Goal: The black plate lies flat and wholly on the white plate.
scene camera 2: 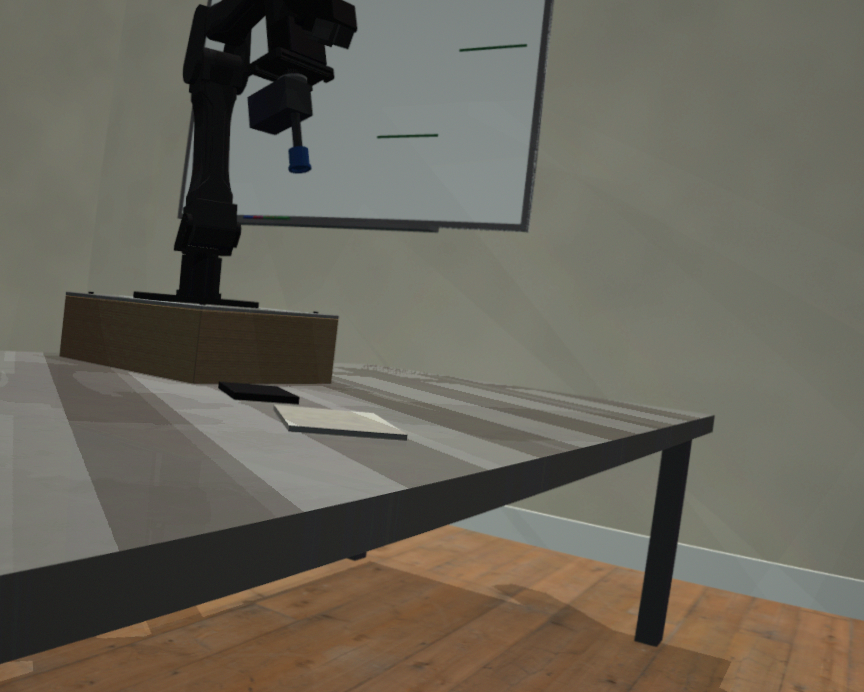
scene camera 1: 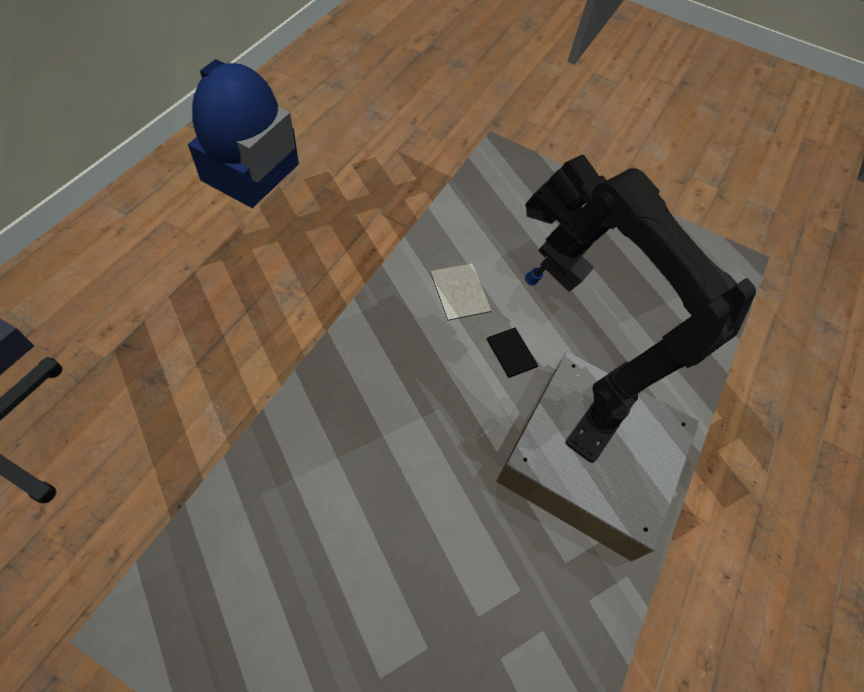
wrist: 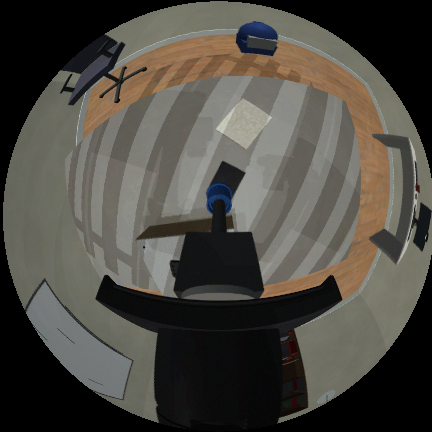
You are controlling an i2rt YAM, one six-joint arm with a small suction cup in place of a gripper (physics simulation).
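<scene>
The suction cup [scene camera 2: 298, 156] holds nothing and is 300 mm from the middle of a black plate [scene camera 1: 514, 356], above it, while a white plate [scene camera 2: 296, 419] rests on the table.
</scene>
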